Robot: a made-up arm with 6 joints.
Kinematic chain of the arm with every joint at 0, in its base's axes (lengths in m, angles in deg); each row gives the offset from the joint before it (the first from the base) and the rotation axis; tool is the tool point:
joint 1: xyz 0 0 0.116 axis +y
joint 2: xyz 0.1 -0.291 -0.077 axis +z
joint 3: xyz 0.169 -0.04 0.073 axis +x
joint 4: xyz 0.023 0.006 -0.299 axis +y
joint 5: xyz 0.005 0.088 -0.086 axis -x
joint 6: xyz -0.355 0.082 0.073 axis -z
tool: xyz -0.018 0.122 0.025
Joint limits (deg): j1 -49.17..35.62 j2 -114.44..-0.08 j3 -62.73..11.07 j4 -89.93..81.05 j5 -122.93..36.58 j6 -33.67..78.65
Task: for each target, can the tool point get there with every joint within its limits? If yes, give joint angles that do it. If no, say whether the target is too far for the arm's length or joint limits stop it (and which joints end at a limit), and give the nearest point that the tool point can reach.
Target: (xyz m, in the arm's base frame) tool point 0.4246 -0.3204 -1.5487
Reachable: no: too far | nearest point 0.2200 -0.3049 -0.7467 | short by 0.828 m
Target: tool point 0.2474 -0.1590 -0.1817
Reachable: yes | joints -23.52 -41.35 -1.74 -33.94 -41.52 53.63
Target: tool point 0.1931 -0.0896 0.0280
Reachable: yes | joints -0.53 -72.57 0.71 15.00 -38.05 -15.00
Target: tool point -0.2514 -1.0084 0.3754
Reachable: no: joint limits stop it (at a limit: joint 1, joint 3, joint 4, joint 5) | nearest point -0.3451 -0.8726 0.0966 | short by 0.324 m
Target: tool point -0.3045 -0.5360 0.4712
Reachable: no: joint limits stop it (at a limit: joint 1, joint 3, joint 5) | nearest point -0.3262 -0.4815 0.2294 | short by 0.249 m
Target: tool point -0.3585 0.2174 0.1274
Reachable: no: joint limits stop it (at a limit: joint 2, joint 3, joint 5, joint 6) | nearest point -0.3446 0.0982 0.1270 | short by 0.120 m
